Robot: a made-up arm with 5 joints. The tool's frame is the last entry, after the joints. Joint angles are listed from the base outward.
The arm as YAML. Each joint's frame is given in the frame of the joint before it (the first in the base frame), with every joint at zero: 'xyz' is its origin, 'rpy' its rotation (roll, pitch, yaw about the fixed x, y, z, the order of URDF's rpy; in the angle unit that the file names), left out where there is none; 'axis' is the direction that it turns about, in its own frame. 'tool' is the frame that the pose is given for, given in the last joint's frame.
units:
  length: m
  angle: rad
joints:
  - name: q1
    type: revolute
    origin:
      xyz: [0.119, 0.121, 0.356]
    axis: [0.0, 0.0, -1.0]
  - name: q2
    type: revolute
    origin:
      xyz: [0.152, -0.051, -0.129]
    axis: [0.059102, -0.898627, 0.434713]
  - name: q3
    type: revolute
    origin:
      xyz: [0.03, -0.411, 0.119]
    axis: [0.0, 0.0, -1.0]
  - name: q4
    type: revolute
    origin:
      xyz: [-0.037, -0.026, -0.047]
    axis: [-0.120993, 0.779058, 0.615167]
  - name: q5
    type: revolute
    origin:
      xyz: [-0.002, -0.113, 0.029]
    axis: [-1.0, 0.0, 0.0]
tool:
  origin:
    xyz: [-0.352, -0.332, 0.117]
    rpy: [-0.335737, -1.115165, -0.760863]
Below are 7 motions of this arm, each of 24 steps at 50 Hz.
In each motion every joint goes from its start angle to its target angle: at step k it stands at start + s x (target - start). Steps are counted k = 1, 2, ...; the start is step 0. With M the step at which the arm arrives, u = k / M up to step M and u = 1 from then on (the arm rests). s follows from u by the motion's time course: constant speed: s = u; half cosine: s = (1 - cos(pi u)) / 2; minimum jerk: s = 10 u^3 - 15 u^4 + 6 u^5.
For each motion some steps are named. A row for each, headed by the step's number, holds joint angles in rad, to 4 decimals.
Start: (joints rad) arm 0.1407 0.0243 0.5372 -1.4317 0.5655
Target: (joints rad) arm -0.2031 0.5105 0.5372 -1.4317 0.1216
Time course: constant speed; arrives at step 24
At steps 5, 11, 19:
5: 0.0691 0.1256 0.5372 -1.4317 0.4730
11: -0.0169 0.2471 0.5372 -1.4317 0.3620
19: -0.1315 0.4092 0.5372 -1.4317 0.2141

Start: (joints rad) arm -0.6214 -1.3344 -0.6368 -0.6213 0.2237
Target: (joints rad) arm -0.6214 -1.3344 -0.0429 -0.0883 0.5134
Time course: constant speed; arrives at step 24
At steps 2, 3, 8, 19, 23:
2: -0.6214 -1.3344 -0.5873 -0.5769 0.2478
3: -0.6214 -1.3344 -0.5626 -0.5547 0.2599
8: -0.6214 -1.3344 -0.4388 -0.4436 0.3203
19: -0.6214 -1.3344 -0.1666 -0.1993 0.4530
23: -0.6214 -1.3344 -0.0676 -0.1105 0.5013

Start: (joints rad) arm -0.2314 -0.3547 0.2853 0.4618 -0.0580
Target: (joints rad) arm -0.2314 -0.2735 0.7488 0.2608 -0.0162
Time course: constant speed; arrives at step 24
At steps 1, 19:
1: -0.2314 -0.3513 0.3046 0.4534 -0.0563
19: -0.2314 -0.2904 0.6522 0.3027 -0.0249

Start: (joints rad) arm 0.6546 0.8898 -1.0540 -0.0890 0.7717
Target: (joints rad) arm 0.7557 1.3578 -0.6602 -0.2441 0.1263
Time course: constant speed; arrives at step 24
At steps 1, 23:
1: 0.6588 0.9093 -1.0376 -0.0955 0.7448
23: 0.7515 1.3383 -0.6766 -0.2376 0.1532

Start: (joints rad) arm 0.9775 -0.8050 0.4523 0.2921 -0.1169
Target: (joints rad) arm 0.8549 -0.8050 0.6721 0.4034 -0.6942
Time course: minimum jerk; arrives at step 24
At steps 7, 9, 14, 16, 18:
7: 0.9588 -0.8050 0.4858 0.3090 -0.2048
9: 0.9438 -0.8050 0.5128 0.3227 -0.2758
14: 0.8974 -0.8050 0.5959 0.3648 -0.4941
16: 0.8806 -0.8050 0.6260 0.3800 -0.5730
18: 0.8676 -0.8050 0.6493 0.3919 -0.6344

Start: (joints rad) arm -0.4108 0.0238 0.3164 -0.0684 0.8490
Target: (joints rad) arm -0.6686 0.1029 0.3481 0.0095 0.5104
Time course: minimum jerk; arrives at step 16
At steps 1, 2, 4, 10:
1: -0.4114 0.0240 0.3165 -0.0682 0.8482
2: -0.4149 0.0251 0.3169 -0.0671 0.8436
4: -0.4375 0.0320 0.3197 -0.0603 0.8139
10: -0.5977 0.0811 0.3394 -0.0119 0.6036

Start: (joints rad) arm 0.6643 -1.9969 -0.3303 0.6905 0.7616
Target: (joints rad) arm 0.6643 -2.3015 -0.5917 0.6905 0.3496
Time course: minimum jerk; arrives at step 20
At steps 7, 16, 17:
7: 0.6643 -2.0685 -0.3918 0.6905 0.6647
16: 0.6643 -2.2839 -0.5766 0.6905 0.3735
17: 0.6643 -2.2934 -0.5847 0.6905 0.3606

